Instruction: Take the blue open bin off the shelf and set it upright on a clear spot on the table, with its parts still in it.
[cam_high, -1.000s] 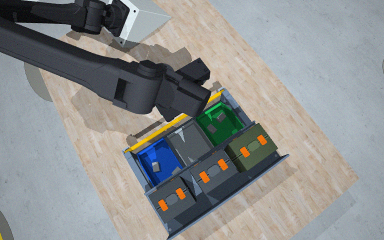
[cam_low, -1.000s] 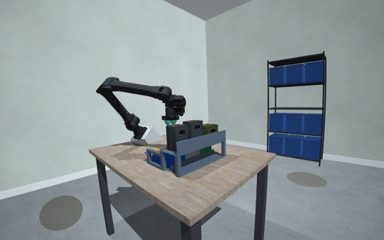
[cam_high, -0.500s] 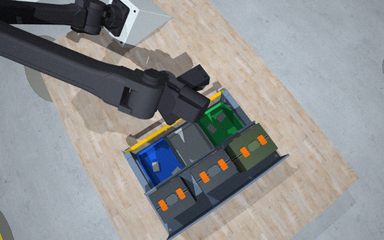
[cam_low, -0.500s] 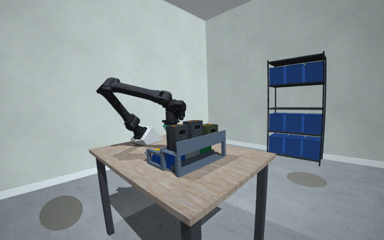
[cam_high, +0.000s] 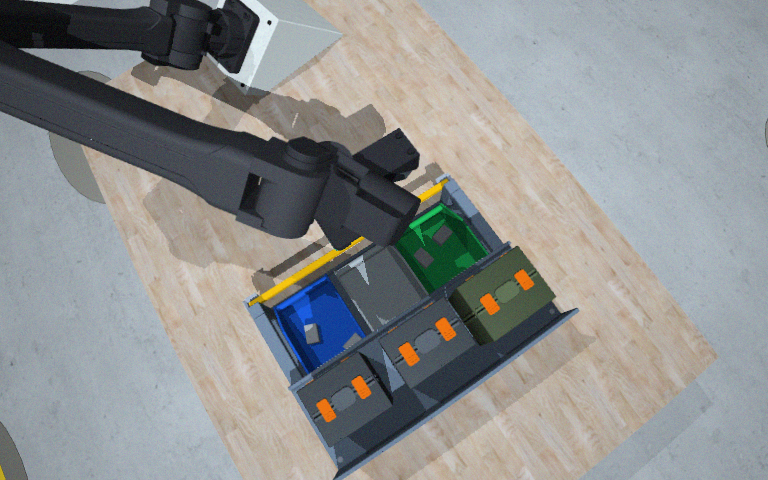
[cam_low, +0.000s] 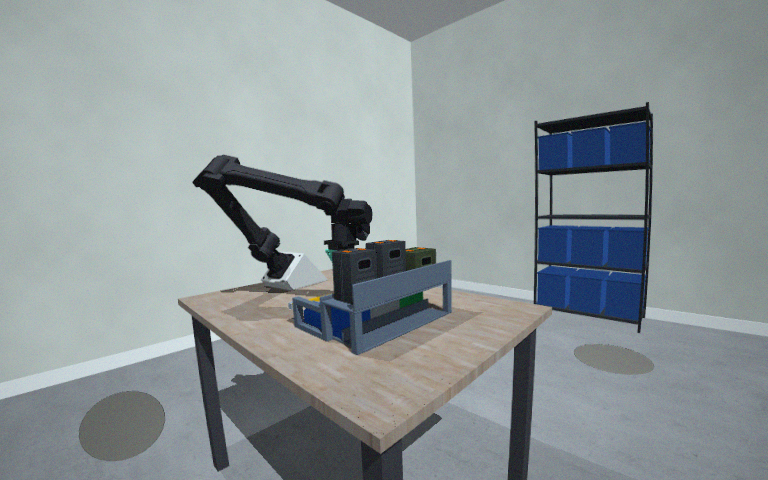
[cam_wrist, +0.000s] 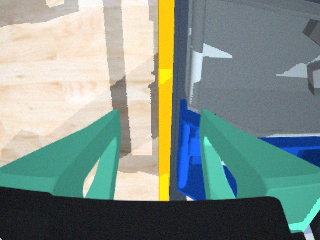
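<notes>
My gripper is now 70 mm above the yellow rod. From my hand the other things lie so: grey bin (110 mm ahead, 90 mm below, 20 mm to the right); blue open bin (130 mm to the right, 90 mm below, 80 mm ahead); green bin (130 mm ahead, 90 mm to the left, 90 mm below).
</notes>
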